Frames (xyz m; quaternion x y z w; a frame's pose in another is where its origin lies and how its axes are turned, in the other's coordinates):
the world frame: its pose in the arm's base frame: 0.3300 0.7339 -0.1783 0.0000 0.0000 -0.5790 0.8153
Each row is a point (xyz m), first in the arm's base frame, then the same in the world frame.
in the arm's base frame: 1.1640 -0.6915 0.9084
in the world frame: 1.6206 0.3178 1.0867
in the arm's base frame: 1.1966 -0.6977 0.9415
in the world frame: 1.6372 0.3465 1.1198
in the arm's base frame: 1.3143 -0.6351 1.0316
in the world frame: 1.6169 0.4783 1.2099
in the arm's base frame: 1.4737 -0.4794 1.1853
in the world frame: 1.5224 0.6801 1.3636
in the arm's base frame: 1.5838 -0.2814 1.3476
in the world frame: 1.3717 0.8493 1.5259
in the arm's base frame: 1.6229 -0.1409 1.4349
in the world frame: 1.2519 0.9325 1.6132
